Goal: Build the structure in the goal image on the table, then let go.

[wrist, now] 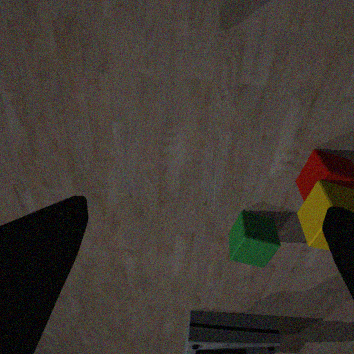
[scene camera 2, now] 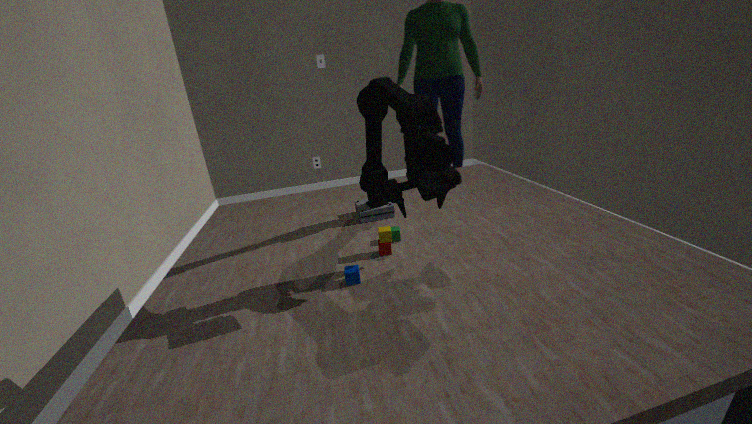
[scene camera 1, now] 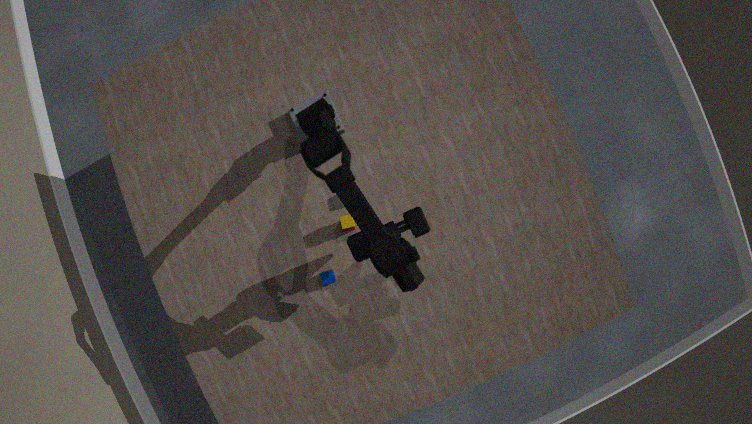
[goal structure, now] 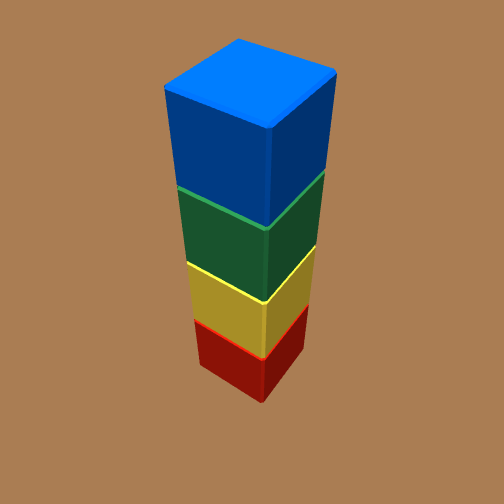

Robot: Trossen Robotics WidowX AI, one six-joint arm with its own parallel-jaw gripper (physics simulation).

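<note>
A yellow cube [scene camera 1: 347, 221] [scene camera 2: 384, 233] [wrist: 311, 220] sits on top of a red cube [scene camera 1: 348, 229] [scene camera 2: 384, 249] [wrist: 315, 172]. A green cube [scene camera 2: 396, 234] [wrist: 254, 245] stands on the table near them, nearer the arm's base; the arm hides it in scene camera 1. A blue cube [scene camera 1: 327, 277] [scene camera 2: 352, 275] stands alone on the table, apart from the stack; it does not show in the wrist view. My gripper [scene camera 2: 422, 211] [wrist: 208, 213] is open and empty, above the table and off to the side of the stack. In the wrist view one finger covers part of the yellow cube.
The arm's grey base plate [scene camera 2: 375, 214] [wrist: 232, 322] stands on the wood-patterned table [scene camera 1: 473, 158] [scene camera 2: 526, 316]. The green cube is between it and the stack. Dark arm shadows fall across the table around the blue cube. A person [scene camera 2: 439, 47] in a green top stands behind the arm.
</note>
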